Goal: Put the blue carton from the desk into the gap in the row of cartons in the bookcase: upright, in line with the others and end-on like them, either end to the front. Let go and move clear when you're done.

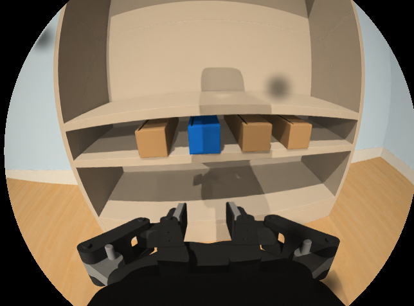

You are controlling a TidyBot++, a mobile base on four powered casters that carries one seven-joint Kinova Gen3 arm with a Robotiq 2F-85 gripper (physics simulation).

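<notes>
The blue carton (204, 136) stands upright on the bookcase's middle shelf, end-on to the front, in the row between brown cartons. One brown carton (153, 140) is to its left, and two more, a nearer one (256, 136) and a farther one (296, 134), are to its right. Its front end looks about level with theirs. There is space on both sides of it. My gripper (206, 212) is partly open and empty, in front of the bookcase and apart from the blue carton. The carton's rear part is hidden under the shelf above.
The bookcase (210, 111) has a board close above the carton row, a lower compartment beneath it and side walls at both sides. Shadows of the arm fall on its back and lower compartment. Wooden floor (40, 205) and pale blue walls (30, 120) show beside it.
</notes>
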